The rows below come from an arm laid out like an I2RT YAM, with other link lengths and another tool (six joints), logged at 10 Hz.
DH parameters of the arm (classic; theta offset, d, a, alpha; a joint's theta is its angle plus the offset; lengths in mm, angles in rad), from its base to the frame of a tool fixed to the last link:
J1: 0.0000 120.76 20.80 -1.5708
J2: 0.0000 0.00 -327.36 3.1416
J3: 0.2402 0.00 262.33 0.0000
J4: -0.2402 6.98 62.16 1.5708
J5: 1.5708 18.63 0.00 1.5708
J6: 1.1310 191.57 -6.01 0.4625
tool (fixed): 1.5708 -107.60 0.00 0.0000
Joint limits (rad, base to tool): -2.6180..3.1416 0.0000..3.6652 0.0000..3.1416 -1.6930..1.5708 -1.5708..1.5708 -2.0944..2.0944
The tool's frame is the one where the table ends.
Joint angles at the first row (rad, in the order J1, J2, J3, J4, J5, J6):
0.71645, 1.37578, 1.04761, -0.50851, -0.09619, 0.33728
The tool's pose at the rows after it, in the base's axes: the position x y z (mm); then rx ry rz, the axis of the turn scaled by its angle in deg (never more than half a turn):
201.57 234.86 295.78 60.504 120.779 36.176
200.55 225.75 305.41 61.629 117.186 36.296
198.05 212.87 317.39 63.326 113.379 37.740
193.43 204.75 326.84 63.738 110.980 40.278
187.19 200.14 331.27 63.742 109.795 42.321
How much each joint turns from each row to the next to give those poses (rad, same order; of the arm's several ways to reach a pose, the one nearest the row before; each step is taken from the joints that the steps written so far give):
-0.00150, -0.01495, 0.00164, -0.01202, 0.05563, 0.00853
-0.00831, -0.04259, -0.00153, -0.00635, 0.03939, 0.00656
-0.02222, -0.05738, -0.00951, 0.00168, 0.01831, 0.00640
-0.01356, -0.04657, -0.01173, 0.01389, -0.00426, -0.00202
-0.00112, -0.03592, -0.01724, 0.01348, -0.00601, 0.00162

